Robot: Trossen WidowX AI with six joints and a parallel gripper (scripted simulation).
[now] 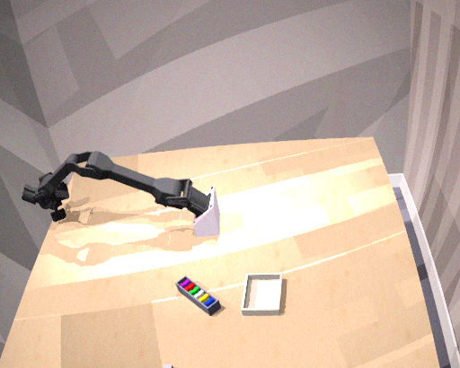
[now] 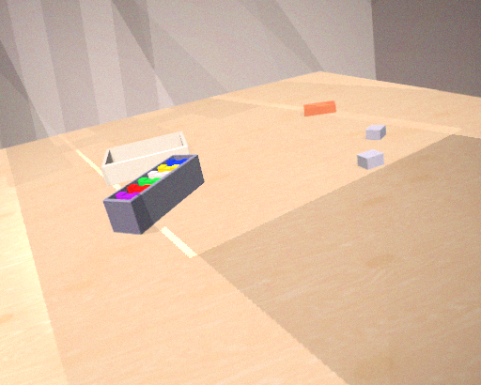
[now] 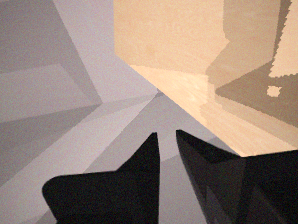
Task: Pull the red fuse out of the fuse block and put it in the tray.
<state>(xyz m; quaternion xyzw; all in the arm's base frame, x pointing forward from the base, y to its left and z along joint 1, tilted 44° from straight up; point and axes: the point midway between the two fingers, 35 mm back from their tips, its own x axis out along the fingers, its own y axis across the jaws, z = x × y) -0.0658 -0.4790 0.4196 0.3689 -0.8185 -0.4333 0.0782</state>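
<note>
The red fuse is 650 mm to the left of my gripper tip, 380 mm ahead of it and 30 mm below it. Round my gripper tip: white tray 850 mm to the left, 380 mm ahead, 50 mm below.
</note>
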